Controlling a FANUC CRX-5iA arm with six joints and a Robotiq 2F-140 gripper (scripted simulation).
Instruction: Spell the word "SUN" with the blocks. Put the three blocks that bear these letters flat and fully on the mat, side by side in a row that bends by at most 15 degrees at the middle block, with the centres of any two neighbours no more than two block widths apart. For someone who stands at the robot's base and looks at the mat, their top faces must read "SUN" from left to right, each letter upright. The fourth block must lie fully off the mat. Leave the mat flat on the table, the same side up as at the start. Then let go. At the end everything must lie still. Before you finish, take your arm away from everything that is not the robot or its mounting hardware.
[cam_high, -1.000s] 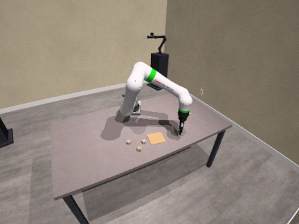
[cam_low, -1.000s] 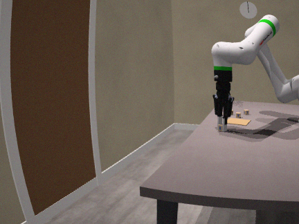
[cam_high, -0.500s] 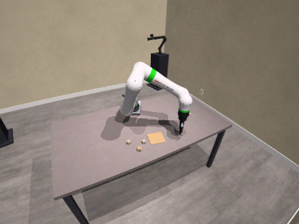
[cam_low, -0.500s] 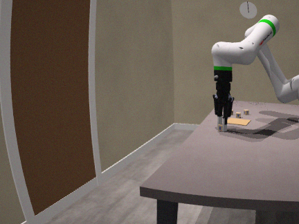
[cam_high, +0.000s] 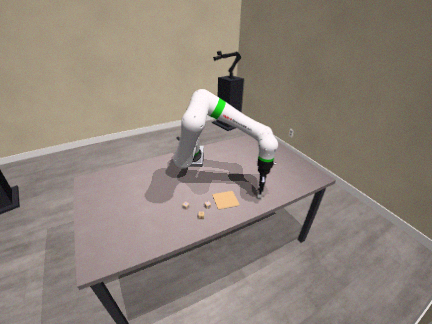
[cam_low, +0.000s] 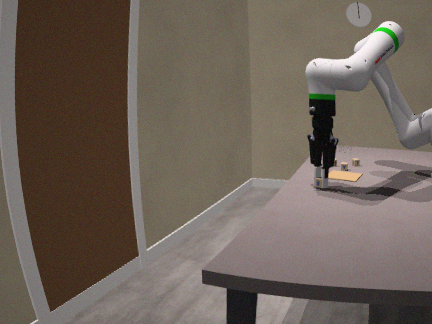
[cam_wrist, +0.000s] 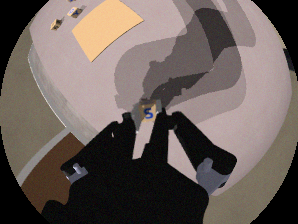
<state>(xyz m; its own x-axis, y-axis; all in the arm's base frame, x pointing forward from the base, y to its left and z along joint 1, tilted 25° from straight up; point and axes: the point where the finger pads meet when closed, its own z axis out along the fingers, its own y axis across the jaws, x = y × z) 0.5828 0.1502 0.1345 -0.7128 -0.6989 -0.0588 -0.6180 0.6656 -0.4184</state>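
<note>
The tan mat is 12 cm behind my hand, 19 cm to the right of it and 4 cm below it. Also, from my hand: tan letter block 9 cm behind, 40 cm to the right, 3 cm below.
</note>
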